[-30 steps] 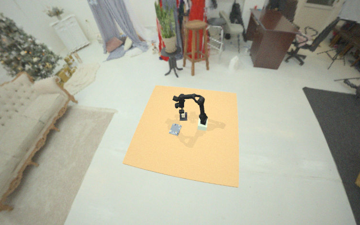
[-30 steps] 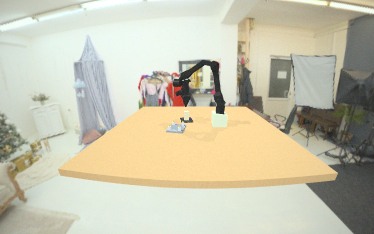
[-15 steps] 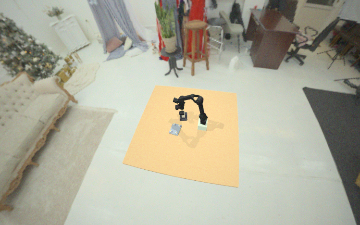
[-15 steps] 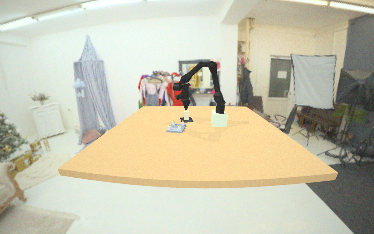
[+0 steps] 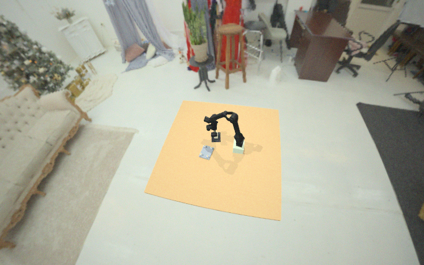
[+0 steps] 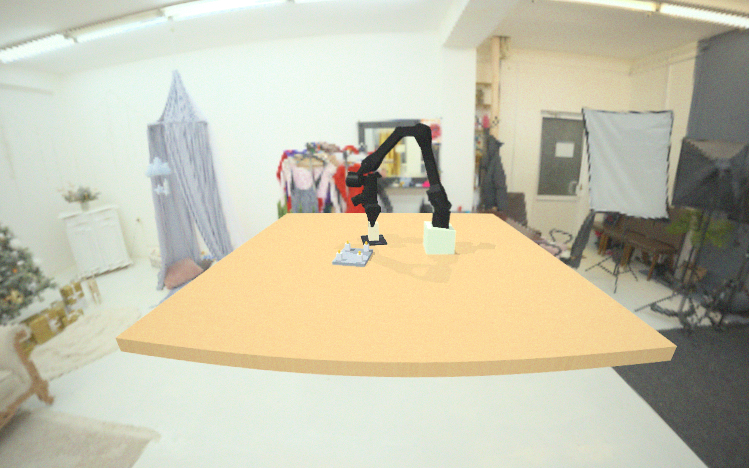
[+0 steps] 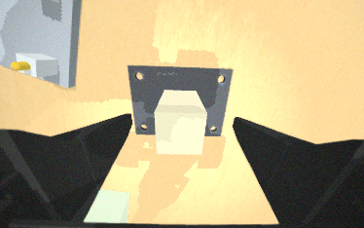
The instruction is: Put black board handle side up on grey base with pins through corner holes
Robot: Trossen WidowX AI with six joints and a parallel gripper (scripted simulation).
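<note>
Now: the black board 10 mm behind my gripper tip and 50 mm below it. Round my gripper tip: grey base (20 mm ahead, 210 mm to the left, 70 mm below).
</note>
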